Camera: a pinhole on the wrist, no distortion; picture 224 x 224 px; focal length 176.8 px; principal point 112.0 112.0 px. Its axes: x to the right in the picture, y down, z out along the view. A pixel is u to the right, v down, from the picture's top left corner.
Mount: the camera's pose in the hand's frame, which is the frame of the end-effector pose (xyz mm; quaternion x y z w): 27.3 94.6 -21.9 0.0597 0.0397 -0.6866 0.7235
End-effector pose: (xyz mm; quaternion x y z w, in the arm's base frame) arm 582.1 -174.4 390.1 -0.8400 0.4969 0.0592 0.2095
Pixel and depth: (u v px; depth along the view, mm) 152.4 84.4 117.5
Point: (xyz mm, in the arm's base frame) 552.2 -164.7 291.4
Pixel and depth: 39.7 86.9 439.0
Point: 423.8 -37.2 -47.9
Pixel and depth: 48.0 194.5 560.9
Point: 578.5 -250.0 -274.2
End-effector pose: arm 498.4 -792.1 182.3 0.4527 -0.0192 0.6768 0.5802
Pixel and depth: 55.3 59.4 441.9
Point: 609.6 -1177.8 441.4
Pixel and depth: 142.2 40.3 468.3
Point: 783.1 -1136.6 294.9
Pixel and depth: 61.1 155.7 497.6
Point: 662.9 -1020.9 642.4
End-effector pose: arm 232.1 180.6 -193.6 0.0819 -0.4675 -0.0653 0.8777
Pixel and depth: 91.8 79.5 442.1
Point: -151.6 235.2 -1.4
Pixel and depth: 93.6 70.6 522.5
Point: -241.4 227.6 5.0
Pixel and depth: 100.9 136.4 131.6
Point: 167.0 246.8 -81.9
